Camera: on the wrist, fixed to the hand. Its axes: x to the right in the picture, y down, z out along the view.
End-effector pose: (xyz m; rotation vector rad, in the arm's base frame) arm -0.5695 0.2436 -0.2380 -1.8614 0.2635 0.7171
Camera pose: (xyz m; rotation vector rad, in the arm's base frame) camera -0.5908 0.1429 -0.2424 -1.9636 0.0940 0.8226
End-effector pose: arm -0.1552 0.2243 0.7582 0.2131 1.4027 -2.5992
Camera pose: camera -0.1110 0.2666 0.6753 0.0165 1.5828 -2.4793
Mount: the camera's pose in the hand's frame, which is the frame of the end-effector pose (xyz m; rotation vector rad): -0.0294 0.0545 -0.0824 -0.1583 -0.1084 -0.0480
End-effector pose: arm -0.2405 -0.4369 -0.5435 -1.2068 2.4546 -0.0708
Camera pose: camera -0.2962 -0.3909 -0.4700 -1.2998 2.3738 0.1742
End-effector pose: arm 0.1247 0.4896 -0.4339 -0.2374 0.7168 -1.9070
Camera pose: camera 0.1409 0.5308 -0.5270 -0.4575 0.7955 -1.8687
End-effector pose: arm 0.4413 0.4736 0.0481 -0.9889 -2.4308 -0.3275
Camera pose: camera 0.5268 0.4626 0.1047 -1.0407 -2.5616 -0.5018
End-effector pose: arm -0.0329 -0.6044 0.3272 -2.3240 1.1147 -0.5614
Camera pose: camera -0.1282 -0.6315 0.3557 -2.4900 1.0904 -0.3710
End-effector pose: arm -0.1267 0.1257 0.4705 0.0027 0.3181 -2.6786
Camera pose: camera -0.0809 0.1089 0.3797 -0.1999 0.5001 -2.6807
